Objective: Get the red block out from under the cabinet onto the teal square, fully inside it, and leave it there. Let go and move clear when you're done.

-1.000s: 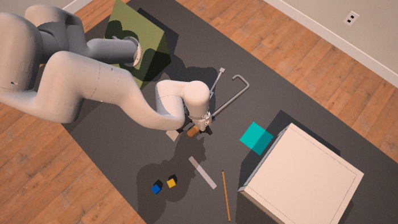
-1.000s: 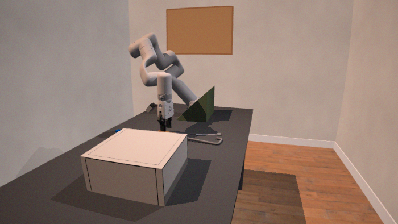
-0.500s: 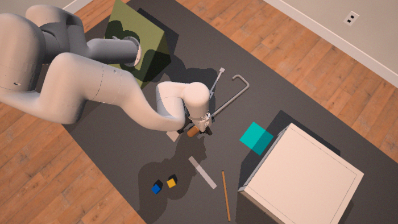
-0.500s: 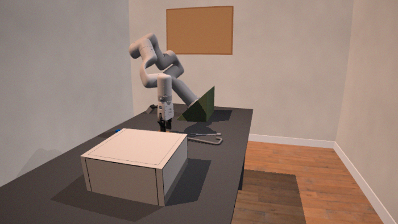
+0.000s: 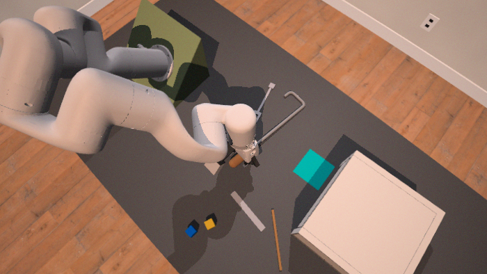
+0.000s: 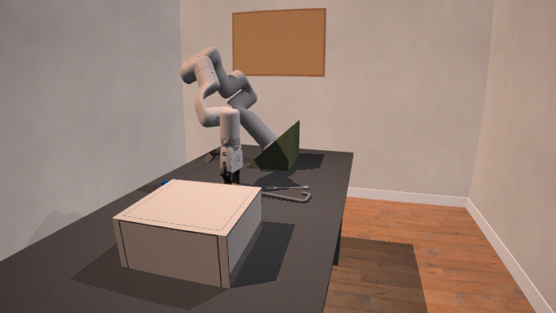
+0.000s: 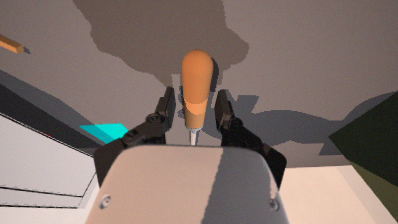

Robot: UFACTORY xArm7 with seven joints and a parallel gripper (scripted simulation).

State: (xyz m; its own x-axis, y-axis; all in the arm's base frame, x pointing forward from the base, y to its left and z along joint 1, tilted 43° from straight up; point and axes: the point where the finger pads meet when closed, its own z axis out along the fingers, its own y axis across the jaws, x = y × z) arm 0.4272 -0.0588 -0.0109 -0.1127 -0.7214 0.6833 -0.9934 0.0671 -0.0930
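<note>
Now: the flat grey strip 130 mm ahead of my hand, 120 mm to the right of it and 40 mm below it. Round my hand: grey forked tool: 90 mm behind, 210 mm to the left, 30 mm below; yellow cube: 70 mm ahead, 230 mm to the right, 30 mm below; hook tool: 20 mm behind, 130 mm to the left, 30 mm below.
</note>
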